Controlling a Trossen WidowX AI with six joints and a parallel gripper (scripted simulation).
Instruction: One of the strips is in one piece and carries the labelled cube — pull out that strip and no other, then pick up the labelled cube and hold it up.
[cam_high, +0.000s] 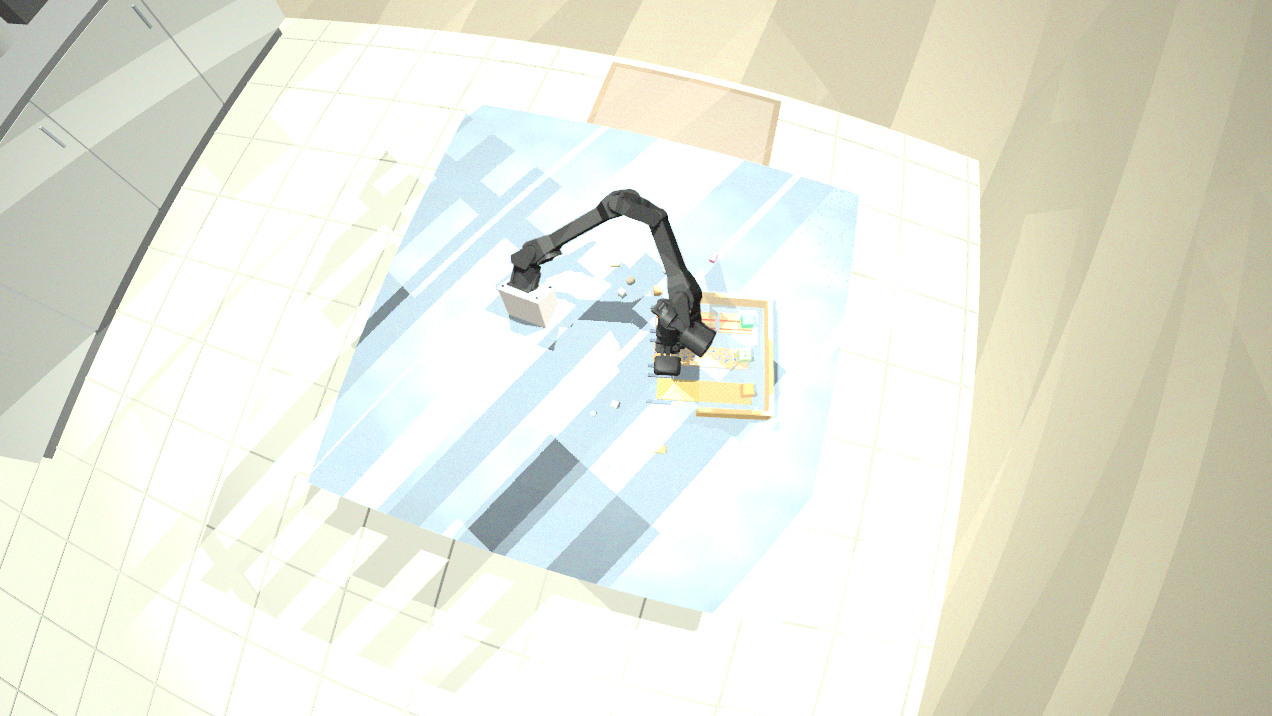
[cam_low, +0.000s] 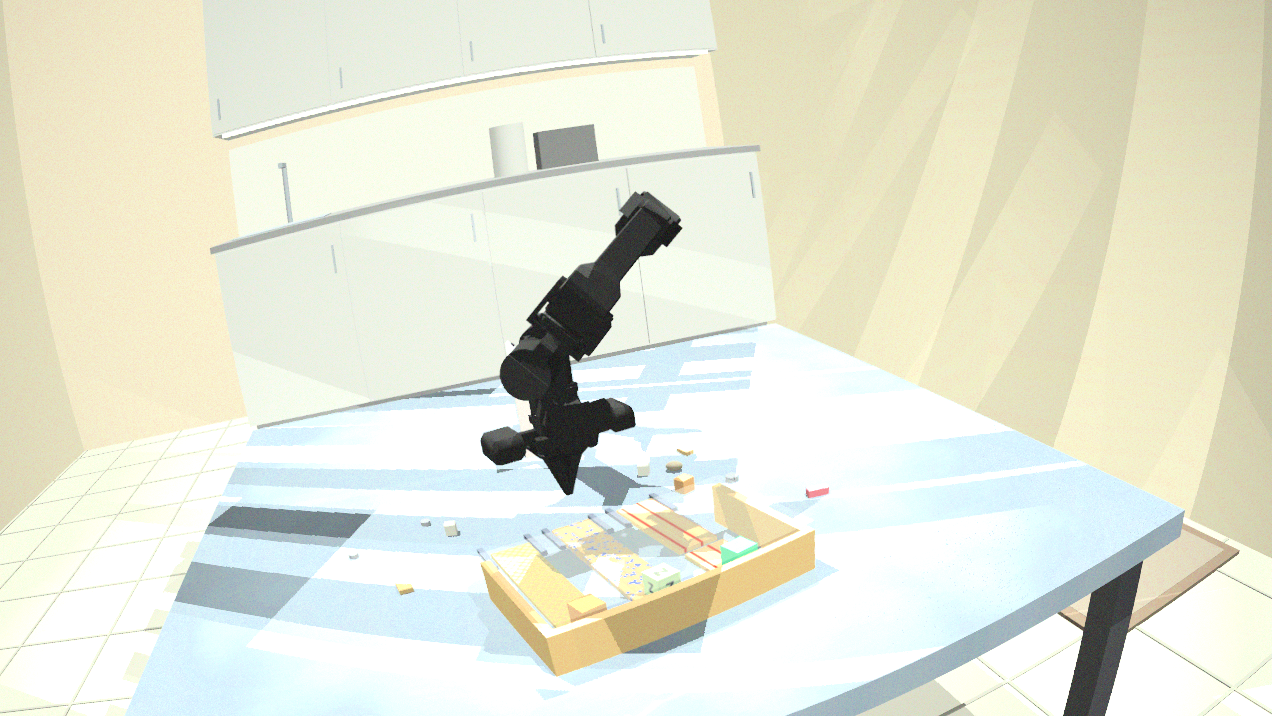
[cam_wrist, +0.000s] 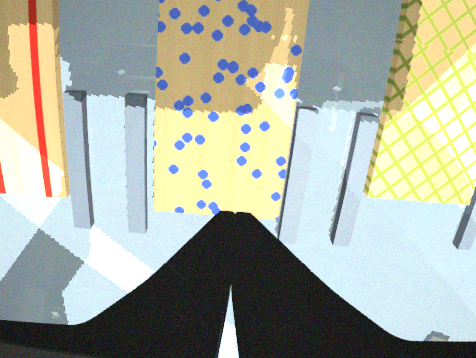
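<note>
Right now my gripper tip is 9 cm short of the strip, 6 cm above it and 4 cm to the right of it.
</note>
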